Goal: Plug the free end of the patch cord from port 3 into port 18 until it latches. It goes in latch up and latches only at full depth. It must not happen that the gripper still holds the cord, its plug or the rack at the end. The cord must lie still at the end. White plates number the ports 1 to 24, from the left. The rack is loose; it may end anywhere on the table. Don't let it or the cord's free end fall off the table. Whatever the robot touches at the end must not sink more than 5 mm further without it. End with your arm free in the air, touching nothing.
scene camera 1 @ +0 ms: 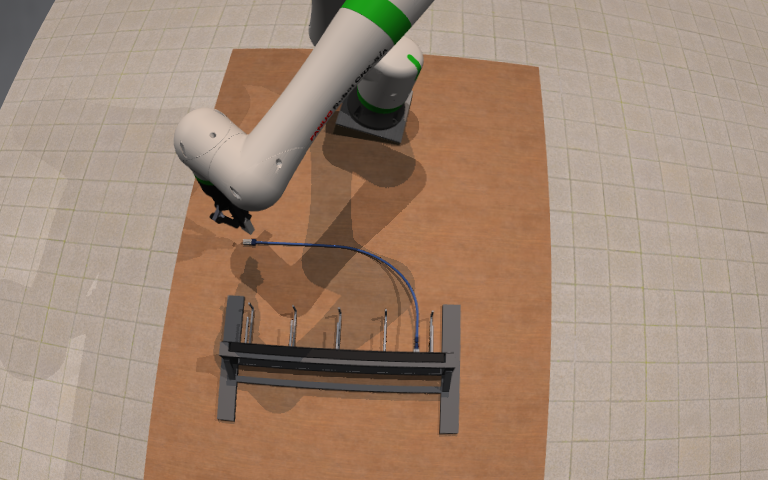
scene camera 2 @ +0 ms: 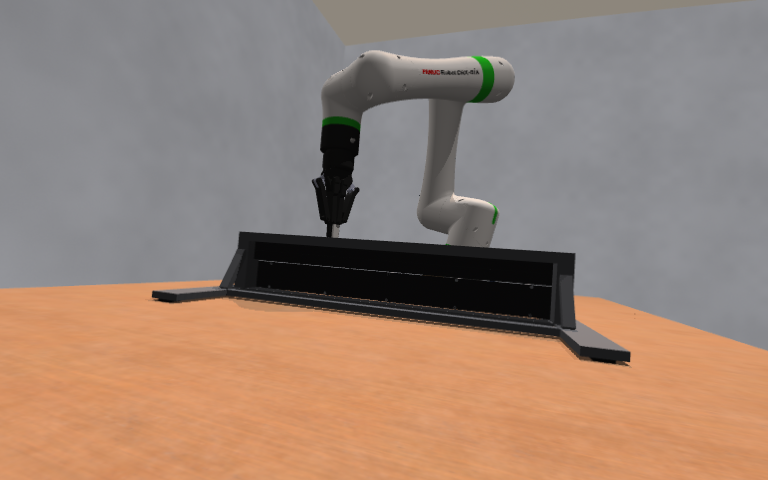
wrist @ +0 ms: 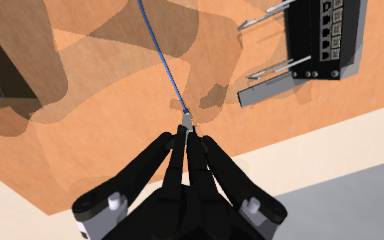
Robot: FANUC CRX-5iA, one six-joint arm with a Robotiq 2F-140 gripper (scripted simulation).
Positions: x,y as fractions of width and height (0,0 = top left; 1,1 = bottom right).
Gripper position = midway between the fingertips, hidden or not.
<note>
I see my gripper (scene camera 2: 0.43,0.53).
My gripper shows as well in scene camera 1 (scene camera 1: 0.32,0.48) and in the wrist view (wrist: 0.48,0.50).
</note>
